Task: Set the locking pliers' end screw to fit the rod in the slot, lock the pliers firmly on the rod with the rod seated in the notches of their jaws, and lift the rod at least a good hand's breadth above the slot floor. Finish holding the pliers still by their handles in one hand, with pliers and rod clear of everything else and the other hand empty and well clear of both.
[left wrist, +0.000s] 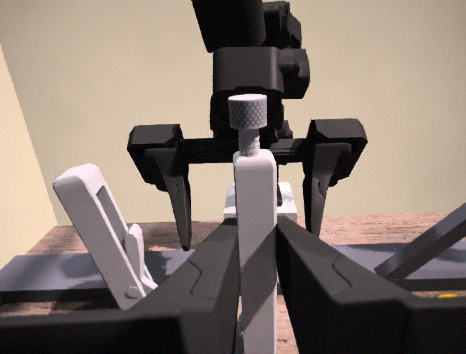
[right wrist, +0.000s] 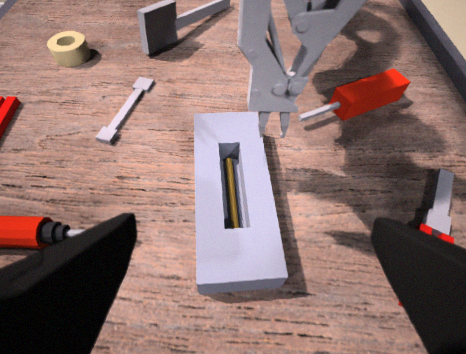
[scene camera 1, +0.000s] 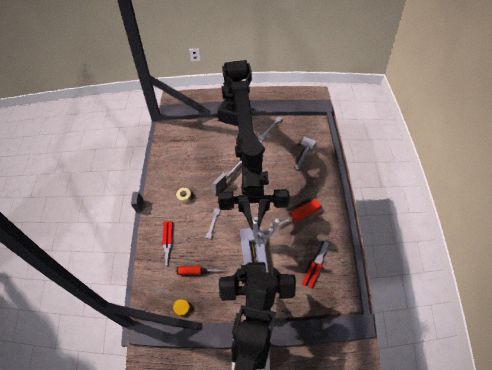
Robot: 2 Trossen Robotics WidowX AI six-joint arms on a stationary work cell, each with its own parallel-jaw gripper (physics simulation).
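Frame: origin at the left arm's base, x left, y up, z ahead, level; millimetres.
Seen in the pictures: left gripper, between the fingertips: [left wrist: 255,228] [scene camera 1: 255,228]; right gripper, between the fingertips: [right wrist: 255,226]; left arm's base, origin of its link: [scene camera 1: 233,105].
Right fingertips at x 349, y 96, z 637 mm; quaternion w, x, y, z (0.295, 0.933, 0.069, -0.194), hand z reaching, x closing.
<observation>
Offsets run from my right fingertips to a thing's top centre. "spot": to the spot under its first point.
The grey locking pliers @(dx -13, dy +119, dz -94 mm) [scene camera 1: 259,236] [left wrist: 256,200] [right wrist: 262,75] hang jaws down, their two jaw tips apart, above and beside the far right corner of the slotted block @(dx -45, dy -126, dz -91 mm) [scene camera 1: 246,240] [right wrist: 215,255] in the right wrist view. My left gripper [scene camera 1: 256,225] [left wrist: 255,228] is shut on the handle that bears the knurled end screw @(dx -36, dy +119, dz -84 mm) [left wrist: 248,112]; the other handle @(spot: dx +7, dy +83, dz -111 mm) [left wrist: 92,225] is spread away. The brass rod @(dx -45, dy -147, dz -91 mm) [scene camera 1: 253,251] [right wrist: 231,192] lies in the block's slot, apart from the jaws. My right gripper [left wrist: 249,248] [right wrist: 255,226] is open and empty above the block's near side; scene camera 1 hides its fingertips.
A red-handled tool @(dx +37, dy -130, dz -280 mm) [scene camera 1: 305,211] [right wrist: 370,95] lies right of the pliers. Red-handled pliers @(dx +151, dy -150, dz -139 mm) [scene camera 1: 312,274] [right wrist: 441,200] lie farther right. A hammer [scene camera 1: 220,183] [right wrist: 159,27], a small wrench @(dx -217, dy -153, dz -152 mm) [scene camera 1: 213,223] [right wrist: 125,110], a tape roll @(dx -355, dy -135, dz -209 mm) [right wrist: 75,56] and a screwdriver @(dx -179, dy -133, dz +19 mm) [scene camera 1: 189,270] [right wrist: 22,232] lie left.
</observation>
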